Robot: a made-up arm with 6 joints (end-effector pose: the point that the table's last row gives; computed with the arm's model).
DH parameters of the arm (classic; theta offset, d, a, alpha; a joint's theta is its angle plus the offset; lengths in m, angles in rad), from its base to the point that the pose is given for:
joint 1: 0 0.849 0.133 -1.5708
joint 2: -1.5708 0 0.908 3.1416
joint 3: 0 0 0.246 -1.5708
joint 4: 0 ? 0 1.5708
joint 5: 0 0 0 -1.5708
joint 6: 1.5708 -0.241 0 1.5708
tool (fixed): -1.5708 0 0 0
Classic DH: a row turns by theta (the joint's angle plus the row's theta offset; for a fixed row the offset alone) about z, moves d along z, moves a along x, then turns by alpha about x.
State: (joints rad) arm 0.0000 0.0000 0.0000 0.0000 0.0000 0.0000
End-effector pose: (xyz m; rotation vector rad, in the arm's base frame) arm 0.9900 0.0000 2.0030 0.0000 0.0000 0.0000
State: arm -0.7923 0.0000 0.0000 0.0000 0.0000 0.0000
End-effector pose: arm 0.6952 -0.7048 2.0030 0.0000 0.0000 -0.7923
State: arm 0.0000 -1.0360 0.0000 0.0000 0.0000 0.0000
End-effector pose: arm -0.4231 0.0000 2.1745 0.0000 -1.0360 0.0000
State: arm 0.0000 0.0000 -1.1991 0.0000 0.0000 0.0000
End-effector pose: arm 0.6735 0.0000 1.0479 0.0000 1.1991 0.0000
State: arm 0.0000 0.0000 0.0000 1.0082 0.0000 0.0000
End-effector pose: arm 0.9900 0.0000 2.0030 -1.0082 0.0000 0.0000
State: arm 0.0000 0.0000 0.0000 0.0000 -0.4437 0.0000
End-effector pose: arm 0.9667 0.0000 1.8995 0.0000 0.4437 0.0000
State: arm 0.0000 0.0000 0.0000 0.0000 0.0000 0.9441
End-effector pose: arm 0.9900 0.0000 2.0030 -0.9441 0.0000 0.0000
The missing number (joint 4, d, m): -0.616
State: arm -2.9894 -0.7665 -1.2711 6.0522 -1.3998 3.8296
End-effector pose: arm -0.0763 -0.0667 1.1984 -0.7973 1.2115 0.3358
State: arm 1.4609 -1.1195 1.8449 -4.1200 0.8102 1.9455
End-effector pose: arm -0.3063 -1.4553 1.2367 -0.9579 0.5940 -2.4526
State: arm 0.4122 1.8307 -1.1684 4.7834 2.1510 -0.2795
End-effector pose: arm 0.6014 0.0435 0.2893 -1.1060 0.3090 -0.5221
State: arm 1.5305 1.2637 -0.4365 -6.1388 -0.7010 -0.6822
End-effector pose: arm 0.0621 0.9850 0.3181 -1.4096 1.6851 0.1219
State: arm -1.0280 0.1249 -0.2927 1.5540 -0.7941 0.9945
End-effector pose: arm 0.4015 -0.9983 1.6538 -1.5767 2.2360 -0.0657
